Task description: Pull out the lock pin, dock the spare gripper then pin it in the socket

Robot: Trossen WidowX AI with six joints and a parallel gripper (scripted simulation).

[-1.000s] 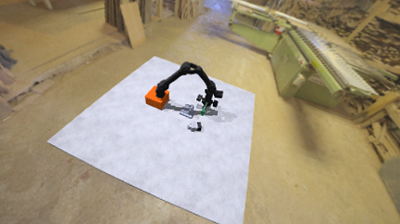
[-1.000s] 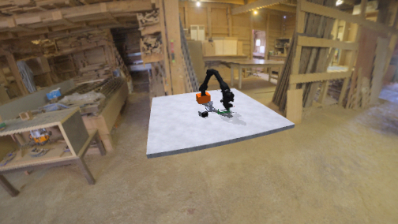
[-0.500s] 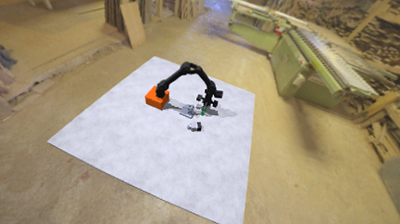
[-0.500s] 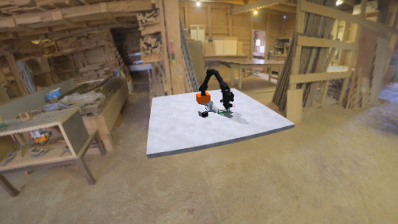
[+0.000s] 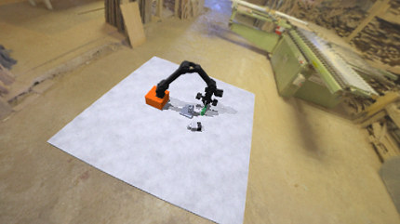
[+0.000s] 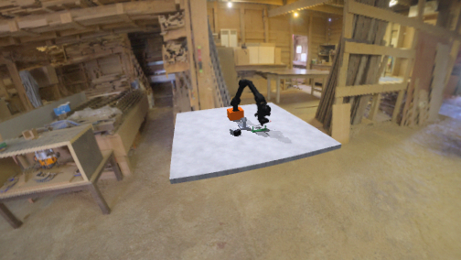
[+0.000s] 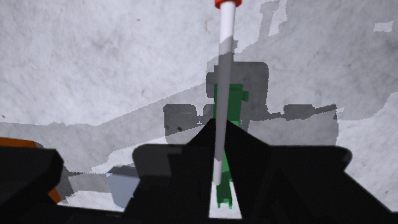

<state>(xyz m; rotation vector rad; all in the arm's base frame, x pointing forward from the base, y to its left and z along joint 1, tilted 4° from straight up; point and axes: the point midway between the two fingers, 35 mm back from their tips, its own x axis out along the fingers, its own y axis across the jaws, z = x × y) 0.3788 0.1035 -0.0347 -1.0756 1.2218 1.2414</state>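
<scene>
Now: the green strip 10 mm ahead of my gripper tip, 30 mm to the right of it and 10 mm below it. The rest, counted from my gripper tip: grey mount: 110 mm behind, 130 mm to the right, 20 mm above; spare gripper: 30 mm behind, 260 mm to the right, 10 mm below.
</scene>
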